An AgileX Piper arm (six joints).
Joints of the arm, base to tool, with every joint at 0 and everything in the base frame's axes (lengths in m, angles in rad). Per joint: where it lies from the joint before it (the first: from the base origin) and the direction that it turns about. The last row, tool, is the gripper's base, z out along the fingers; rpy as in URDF.
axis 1: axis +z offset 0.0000 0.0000 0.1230
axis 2: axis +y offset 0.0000 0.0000 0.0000
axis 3: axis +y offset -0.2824 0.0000 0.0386
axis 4: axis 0.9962 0 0.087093 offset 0.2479 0.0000 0.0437
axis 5: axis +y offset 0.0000 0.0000 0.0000
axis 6: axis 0.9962 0 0.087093 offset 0.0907 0.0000 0.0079
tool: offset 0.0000 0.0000 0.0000 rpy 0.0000 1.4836 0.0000
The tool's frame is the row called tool.
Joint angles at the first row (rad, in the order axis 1, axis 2, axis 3, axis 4, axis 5, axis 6):
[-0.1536 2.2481 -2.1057 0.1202 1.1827 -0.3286]
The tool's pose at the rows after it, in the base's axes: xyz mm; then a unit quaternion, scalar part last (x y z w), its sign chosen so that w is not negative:
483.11 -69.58 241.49 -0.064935 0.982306 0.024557 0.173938
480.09 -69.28 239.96 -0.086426 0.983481 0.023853 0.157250
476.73 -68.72 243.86 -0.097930 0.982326 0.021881 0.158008
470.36 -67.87 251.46 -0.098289 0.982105 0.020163 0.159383
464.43 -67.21 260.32 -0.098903 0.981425 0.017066 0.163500
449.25 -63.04 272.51 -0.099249 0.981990 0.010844 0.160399
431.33 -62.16 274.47 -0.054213 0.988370 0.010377 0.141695
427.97 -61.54 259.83 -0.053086 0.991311 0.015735 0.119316
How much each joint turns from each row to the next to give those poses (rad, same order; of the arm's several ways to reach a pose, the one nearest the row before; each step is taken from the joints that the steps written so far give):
[-0.0129 0.0001 0.0000 0.0160 0.0054 0.0000]
[0.0000 0.0000 0.0021 -0.0042 0.0330 -0.0402]
[0.0000 -0.0177 0.0166 0.0000 0.0000 -0.0234]
[0.0000 -0.0330 0.0294 -0.0026 0.0000 0.0000]
[0.0000 -0.0320 0.0223 -0.0039 0.0000 0.0000]
[0.0066 -0.0706 0.0725 -0.0164 0.0000 0.0091]
[0.0001 -0.0661 0.0981 -0.0240 0.0000 0.0955]
[0.0000 0.0037 0.0480 0.0011 -0.0053 0.0000]

